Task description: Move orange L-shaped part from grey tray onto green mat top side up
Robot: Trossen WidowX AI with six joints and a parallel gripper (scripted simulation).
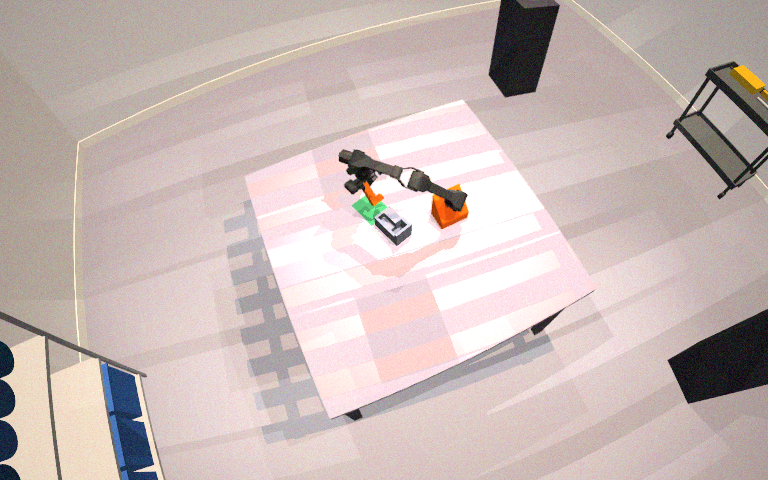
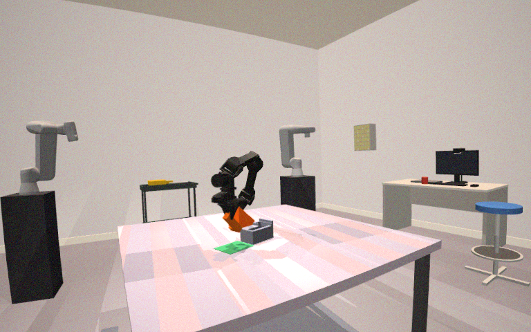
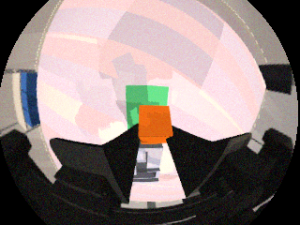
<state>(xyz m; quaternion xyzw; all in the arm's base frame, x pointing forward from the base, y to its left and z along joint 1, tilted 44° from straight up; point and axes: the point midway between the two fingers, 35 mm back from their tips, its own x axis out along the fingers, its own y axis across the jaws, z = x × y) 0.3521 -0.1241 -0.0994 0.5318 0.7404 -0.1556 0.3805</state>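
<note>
Now: gripper tip 10 mm past the green mat, 20 mm to the right of it and 150 mm above it. The rest, counted from my gripper tip: orange L-shaped part (30 mm behind, 20 mm to the left, 30 mm below).
</note>
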